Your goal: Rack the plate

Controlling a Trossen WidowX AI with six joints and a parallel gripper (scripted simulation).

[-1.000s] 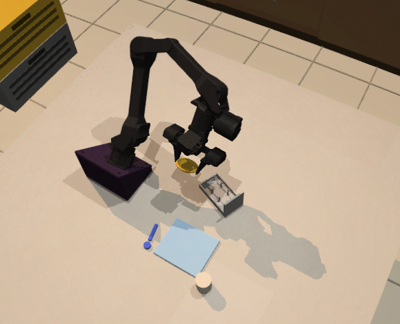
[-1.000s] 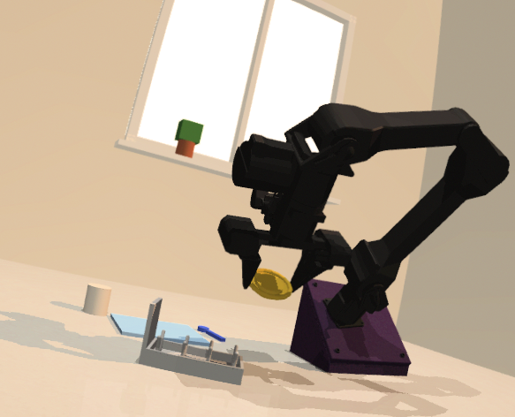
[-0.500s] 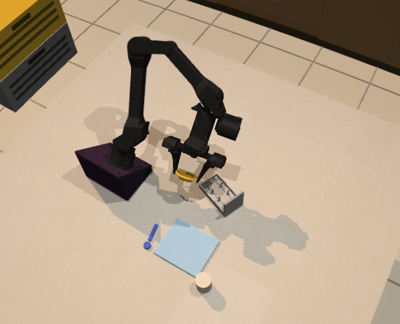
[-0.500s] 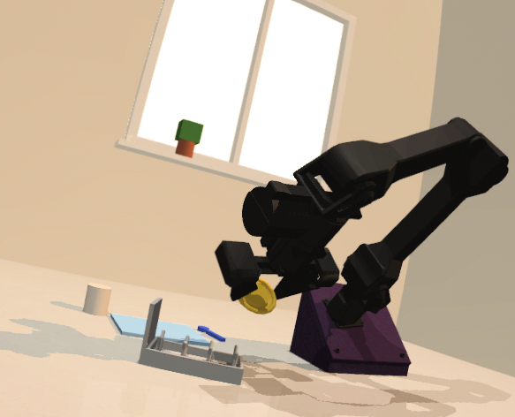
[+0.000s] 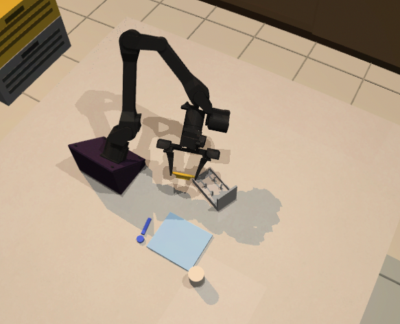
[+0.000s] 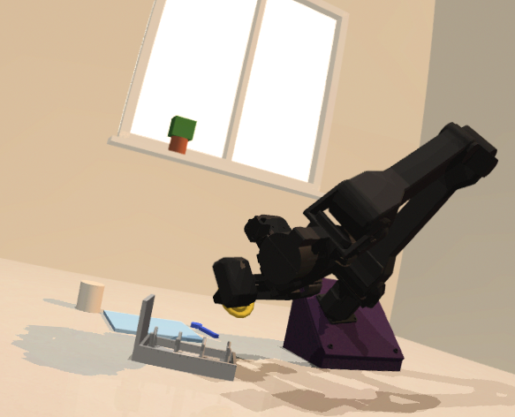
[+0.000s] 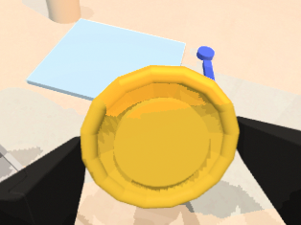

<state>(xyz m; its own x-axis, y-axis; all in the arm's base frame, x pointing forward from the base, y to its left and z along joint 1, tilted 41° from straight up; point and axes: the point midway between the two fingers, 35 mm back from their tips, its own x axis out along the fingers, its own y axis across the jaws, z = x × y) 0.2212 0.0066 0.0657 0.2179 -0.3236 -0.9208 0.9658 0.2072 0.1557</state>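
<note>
Now: the grey dish rack 8 cm ahead of my gripper tip, 7 cm below it and 5 cm to the left of it. Also, from my gripper tip: blue spoon (17 cm to the right, 9 cm below, 5 cm behind); then light blue mat (15 cm to the right, 9 cm below, 6 cm ahead); then yellow plate (1 cm to the left).
</note>
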